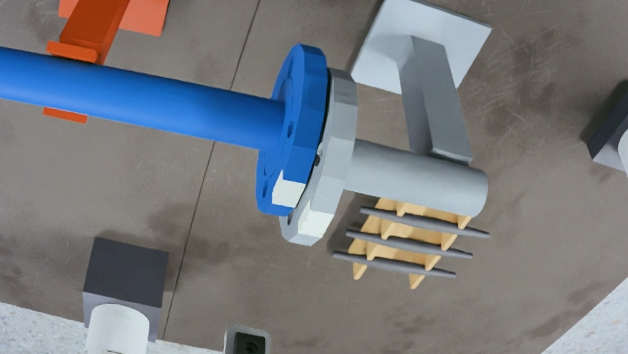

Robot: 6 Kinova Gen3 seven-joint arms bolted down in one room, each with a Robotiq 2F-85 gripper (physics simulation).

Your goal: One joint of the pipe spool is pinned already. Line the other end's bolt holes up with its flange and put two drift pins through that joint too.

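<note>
The blue pipe spool [165,105] enters from the left and ends in a blue flange [312,110], with bolt holes on its back face and a white mark low on its rim. The grey flange [342,115] is right behind it, with its own white mark. The blue flange's outline is shifted up and left of the grey one, and a narrow dark gap shows between them. Whether their holes line up is hidden. Three dark drift pins [425,220] [410,244] [395,265] lie across a tan rack [387,230]. No gripper can be made out. The spool's other joint does not show.
A grey stand [440,100] with a square base plate carries the grey pipe stub [420,175]. An orange stand [95,30] cradles the blue pipe. A dark block with a white cylindrical part [120,325] is at lower left, and part of a grey housing [247,342] shows at the bottom edge.
</note>
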